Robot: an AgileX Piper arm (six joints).
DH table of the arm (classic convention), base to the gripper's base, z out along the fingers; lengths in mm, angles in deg. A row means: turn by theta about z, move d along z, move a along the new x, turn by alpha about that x. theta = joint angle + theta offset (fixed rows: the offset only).
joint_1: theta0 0  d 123  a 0  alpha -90
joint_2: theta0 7.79  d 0  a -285.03  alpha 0
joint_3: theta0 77.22  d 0  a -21.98  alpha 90
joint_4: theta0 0  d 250.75  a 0  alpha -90
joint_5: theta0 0  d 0  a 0  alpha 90
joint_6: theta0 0  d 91  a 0  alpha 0
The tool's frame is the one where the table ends.
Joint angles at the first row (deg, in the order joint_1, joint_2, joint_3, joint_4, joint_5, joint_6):
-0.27, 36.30, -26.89, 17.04, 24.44, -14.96
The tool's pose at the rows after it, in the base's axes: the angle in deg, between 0 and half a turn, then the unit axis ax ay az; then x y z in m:
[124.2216 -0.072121 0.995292 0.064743 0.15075 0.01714 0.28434]
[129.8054 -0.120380 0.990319 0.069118 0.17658 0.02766 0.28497]
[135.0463 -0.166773 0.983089 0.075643 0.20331 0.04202 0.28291]
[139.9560 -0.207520 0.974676 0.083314 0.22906 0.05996 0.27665]
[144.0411 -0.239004 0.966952 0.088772 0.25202 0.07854 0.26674]
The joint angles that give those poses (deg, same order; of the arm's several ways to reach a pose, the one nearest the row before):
1.91, 44.38, -31.37, 16.97, 27.12, -17.52
4.75, 52.52, -36.11, 16.86, 29.35, -20.06
7.91, 60.63, -41.11, 16.69, 31.46, -22.11
11.25, 68.51, -45.96, 16.46, 33.21, -23.39
14.21, 75.70, -50.24, 16.17, 34.22, -24.07

